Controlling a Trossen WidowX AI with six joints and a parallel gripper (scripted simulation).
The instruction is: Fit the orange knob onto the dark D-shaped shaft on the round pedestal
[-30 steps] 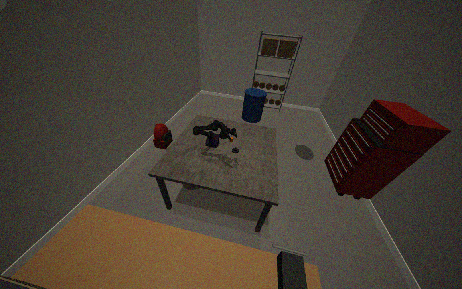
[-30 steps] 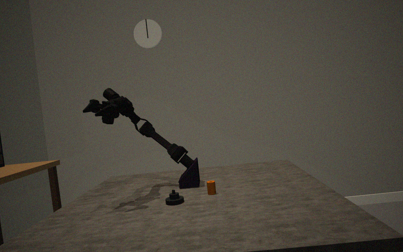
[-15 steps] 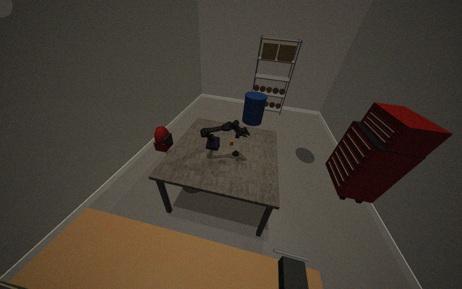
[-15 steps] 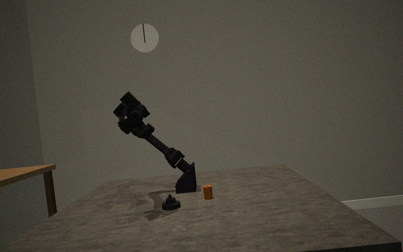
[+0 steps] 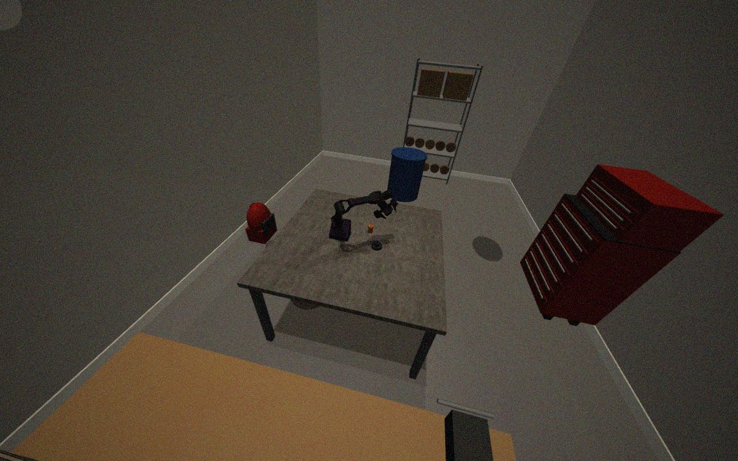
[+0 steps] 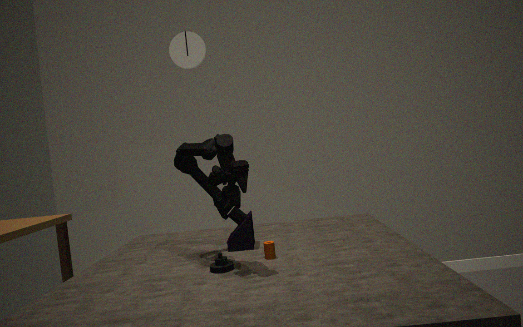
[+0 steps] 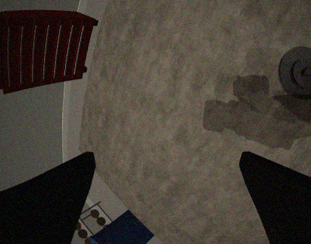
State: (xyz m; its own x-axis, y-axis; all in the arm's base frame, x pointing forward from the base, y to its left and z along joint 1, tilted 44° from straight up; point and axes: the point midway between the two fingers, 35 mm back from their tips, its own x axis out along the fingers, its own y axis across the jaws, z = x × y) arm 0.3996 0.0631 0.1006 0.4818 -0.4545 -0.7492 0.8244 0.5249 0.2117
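The orange knob is 220 mm below my gripper tip, 140 mm behind it and 90 mm to the left of it. From my gripper tip the other things lie so: dark round pedestal (220 mm below, 90 mm to the right, 80 mm behind).
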